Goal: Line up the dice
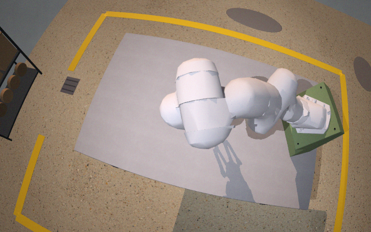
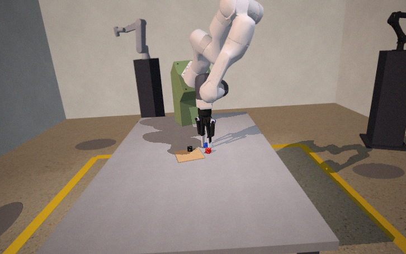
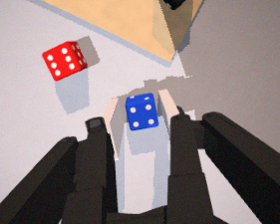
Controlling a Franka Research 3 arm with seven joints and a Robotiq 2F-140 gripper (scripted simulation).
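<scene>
My hand is 20 mm above the blue die. From my hand the other things lie so: red die: 70 mm ahead, 40 mm to the left, 20 mm below; then tan mat: 120 mm ahead, 60 mm to the right, 30 mm below; then black die: 80 mm ahead, 70 mm to the right, 20 mm below.
</scene>
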